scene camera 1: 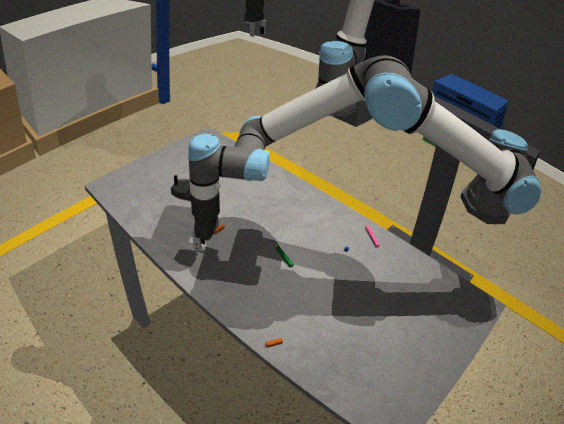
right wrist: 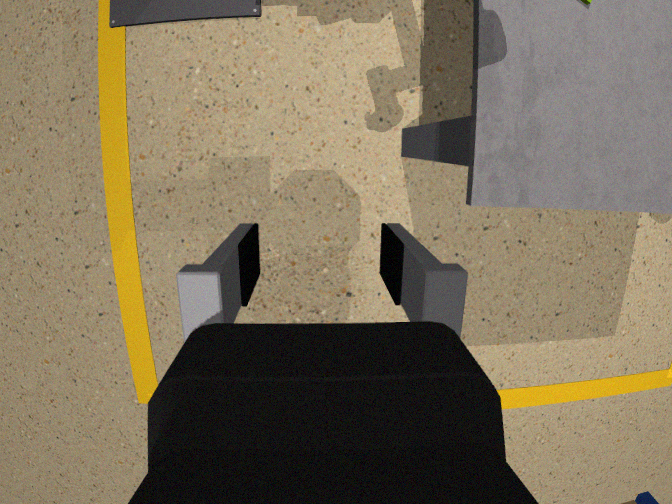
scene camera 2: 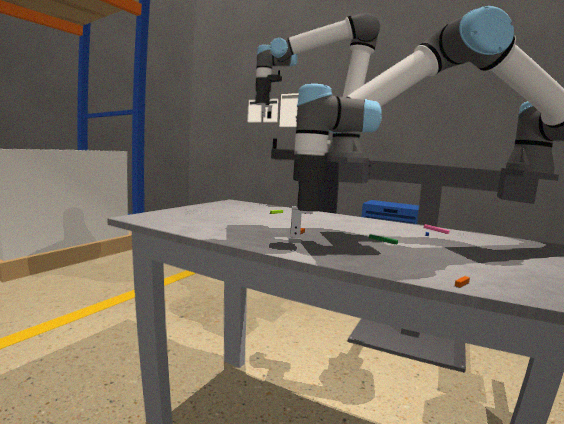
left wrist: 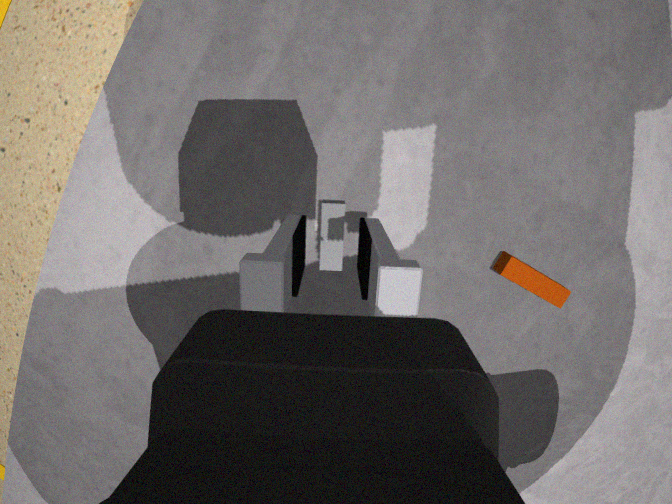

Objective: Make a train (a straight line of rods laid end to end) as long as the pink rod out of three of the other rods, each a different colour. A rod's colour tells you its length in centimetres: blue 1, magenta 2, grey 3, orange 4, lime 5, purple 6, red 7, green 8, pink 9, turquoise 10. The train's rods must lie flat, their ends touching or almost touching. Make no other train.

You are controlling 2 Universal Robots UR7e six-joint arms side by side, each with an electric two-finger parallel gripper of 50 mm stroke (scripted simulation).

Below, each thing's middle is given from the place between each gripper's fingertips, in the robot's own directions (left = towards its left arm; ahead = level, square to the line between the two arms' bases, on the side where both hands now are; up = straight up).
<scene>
My left hand (scene camera 2: 295, 235) is 3 cm above the grey rod (left wrist: 333, 211).
I see the grey rod 62 cm to the left of my right hand, 61 cm ahead of it and 40 cm below it.
</scene>
